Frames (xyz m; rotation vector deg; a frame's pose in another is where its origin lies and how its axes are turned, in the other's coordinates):
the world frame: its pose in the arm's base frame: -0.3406 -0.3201 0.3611 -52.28 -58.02 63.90
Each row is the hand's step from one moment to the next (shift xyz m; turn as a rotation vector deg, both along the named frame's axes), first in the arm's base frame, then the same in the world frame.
Working: the arm's base frame: its pose in the world frame: 0.2937 0.3142 -0.4048 52.28 58.02 -63.90

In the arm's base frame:
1: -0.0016 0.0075 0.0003 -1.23 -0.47 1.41
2: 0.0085 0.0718 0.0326 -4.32 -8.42 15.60
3: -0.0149 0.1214 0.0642 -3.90 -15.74 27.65
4: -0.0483 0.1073 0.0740 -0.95 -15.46 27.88
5: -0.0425 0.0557 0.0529 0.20 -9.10 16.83
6: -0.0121 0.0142 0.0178 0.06 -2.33 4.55
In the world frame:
1: 0.0072 0.0017 0.0022 -0.37 -1.09 1.54
2: 0.0769 -0.0183 0.0067 -6.06 -15.25 7.97
3: 0.1278 -0.0317 0.0419 -11.05 -28.20 10.48
4: 0.1114 -0.0349 0.0755 -10.35 -29.15 7.76
5: 0.0581 -0.0271 0.0600 -5.92 -17.76 3.96
6: 0.0154 -0.0106 0.0177 -1.47 -4.78 1.07

